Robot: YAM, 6 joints.
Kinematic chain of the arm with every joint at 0, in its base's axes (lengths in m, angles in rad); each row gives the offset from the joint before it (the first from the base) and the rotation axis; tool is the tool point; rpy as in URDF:
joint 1: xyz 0 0 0.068 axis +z
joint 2: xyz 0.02 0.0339 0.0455 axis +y
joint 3: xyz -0.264 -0.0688 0 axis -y
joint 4: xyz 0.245 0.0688 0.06 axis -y
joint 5: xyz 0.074 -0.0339 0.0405 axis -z
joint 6: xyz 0.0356 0 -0.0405 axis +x
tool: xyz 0 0 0 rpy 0 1.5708 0
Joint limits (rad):
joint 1: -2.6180..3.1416
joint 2: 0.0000..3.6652
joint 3: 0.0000..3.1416
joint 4: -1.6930..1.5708
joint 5: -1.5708..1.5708
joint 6: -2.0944..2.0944
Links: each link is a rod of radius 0.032 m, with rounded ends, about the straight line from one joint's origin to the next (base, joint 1, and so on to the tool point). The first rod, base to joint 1, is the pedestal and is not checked.
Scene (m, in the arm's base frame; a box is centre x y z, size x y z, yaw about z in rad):
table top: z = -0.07
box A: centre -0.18 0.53 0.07 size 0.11 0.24 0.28 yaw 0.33
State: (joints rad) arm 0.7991 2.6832 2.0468 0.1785 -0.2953 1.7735
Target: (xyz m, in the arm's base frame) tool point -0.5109 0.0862 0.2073
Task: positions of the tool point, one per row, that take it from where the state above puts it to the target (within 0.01 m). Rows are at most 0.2 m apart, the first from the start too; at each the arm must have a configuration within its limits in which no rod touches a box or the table.
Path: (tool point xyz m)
1: 0.2732 0.5199 0.1386
2: 0.1237 0.5698 0.1918
3: -0.0325 0.5730 0.2445
4: -0.1800 0.5300 0.2961
5: -0.3103 0.4573 0.2734
6: -0.4135 0.3523 0.2509
7: -0.4819 0.2248 0.2288
8: -0.5109 0.0862 0.2073

